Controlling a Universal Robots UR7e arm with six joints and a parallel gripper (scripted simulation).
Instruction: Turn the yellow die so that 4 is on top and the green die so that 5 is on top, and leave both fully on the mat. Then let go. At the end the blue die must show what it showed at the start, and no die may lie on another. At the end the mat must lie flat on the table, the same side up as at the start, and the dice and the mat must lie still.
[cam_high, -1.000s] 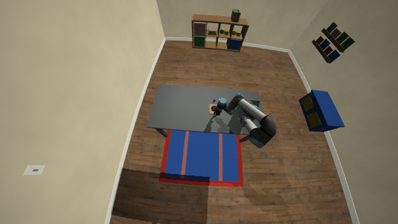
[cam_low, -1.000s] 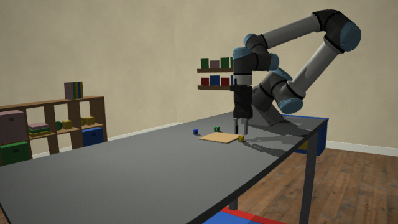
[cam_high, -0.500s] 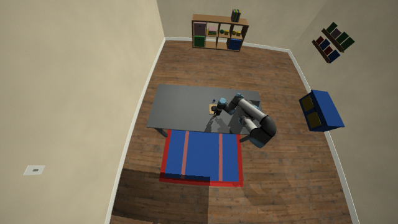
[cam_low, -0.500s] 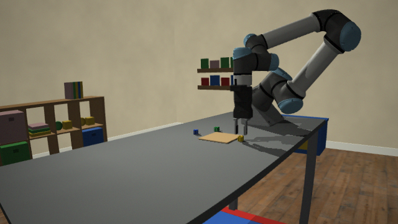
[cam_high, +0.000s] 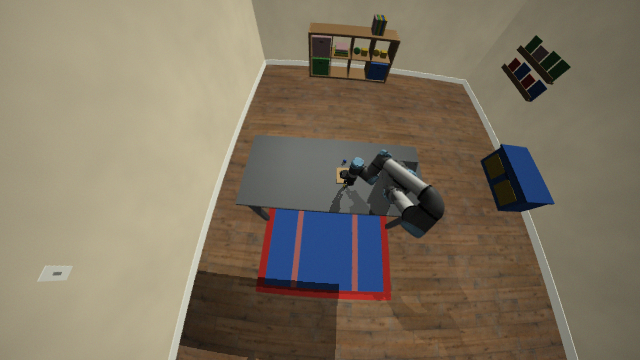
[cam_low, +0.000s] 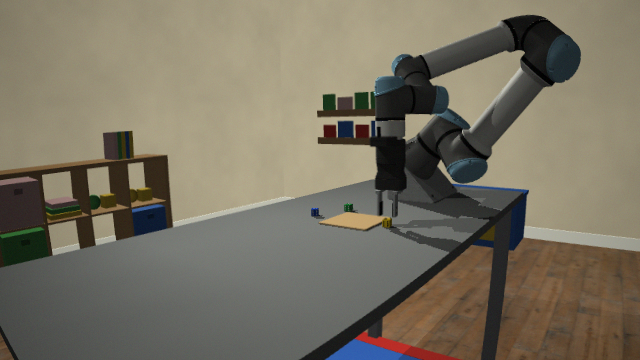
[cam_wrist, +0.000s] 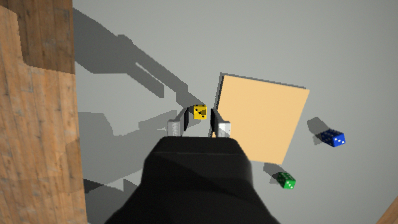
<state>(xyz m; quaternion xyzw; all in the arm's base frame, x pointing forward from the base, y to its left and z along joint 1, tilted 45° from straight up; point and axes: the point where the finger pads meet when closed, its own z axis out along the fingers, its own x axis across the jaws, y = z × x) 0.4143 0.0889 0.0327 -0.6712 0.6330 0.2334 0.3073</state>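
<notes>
The yellow die is 4 cm below my hand. The rest, counted from my hand: tan mat: 1 cm behind, 10 cm to the right, 4 cm below; then blue die: 2 cm behind, 23 cm to the right, 4 cm below; then green die: 11 cm behind, 18 cm to the right, 4 cm below.
</notes>
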